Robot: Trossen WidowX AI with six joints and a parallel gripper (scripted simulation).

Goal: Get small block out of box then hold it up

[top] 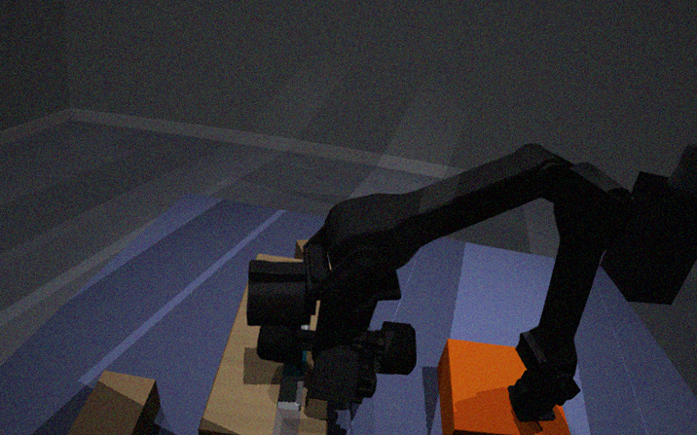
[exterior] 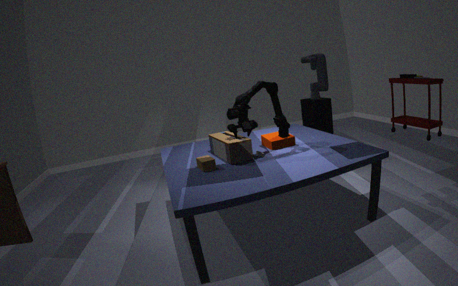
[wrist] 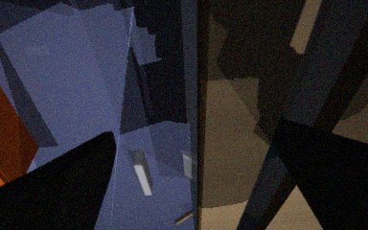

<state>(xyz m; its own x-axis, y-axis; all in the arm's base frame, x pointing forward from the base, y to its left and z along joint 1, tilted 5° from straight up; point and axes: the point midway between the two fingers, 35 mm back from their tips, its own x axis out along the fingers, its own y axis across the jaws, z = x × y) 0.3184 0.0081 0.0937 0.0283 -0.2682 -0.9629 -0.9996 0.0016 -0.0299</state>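
My gripper tip is 50 mm short of the teal block, 40 mm to the left of it and 30 mm above it. Round my gripper tip: box (60 mm to the right, 50 mm below, 40 mm ahead); then thin stick (380 mm to the right, 110 mm below, 10 mm ahead).
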